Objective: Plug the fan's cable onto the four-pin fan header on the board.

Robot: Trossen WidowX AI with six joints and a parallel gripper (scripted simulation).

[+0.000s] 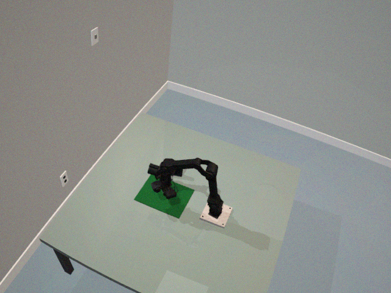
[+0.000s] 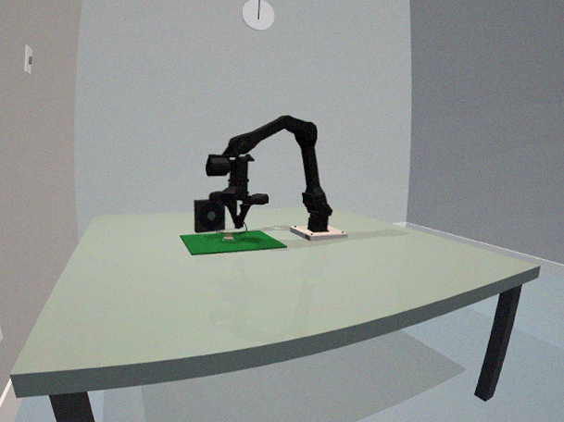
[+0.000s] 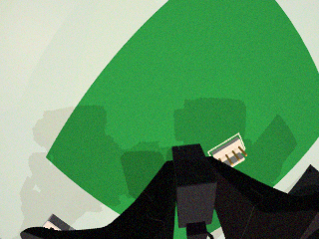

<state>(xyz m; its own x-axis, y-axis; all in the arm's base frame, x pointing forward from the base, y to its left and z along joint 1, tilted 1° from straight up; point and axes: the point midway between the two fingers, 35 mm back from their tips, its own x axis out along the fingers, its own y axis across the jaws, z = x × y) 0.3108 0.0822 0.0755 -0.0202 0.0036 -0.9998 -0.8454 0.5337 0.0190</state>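
My gripper tip is now 30 mm short of the cream four-pin header, 50 mm to the left of it and 60 mm above it. Also, from my gripper tip: black fan 70 mm ahead, 200 mm to the right, 10 mm below; then black plug 10 mm to the right, 10 mm above; then green board 20 mm ahead, 30 mm to the right, 80 mm below.
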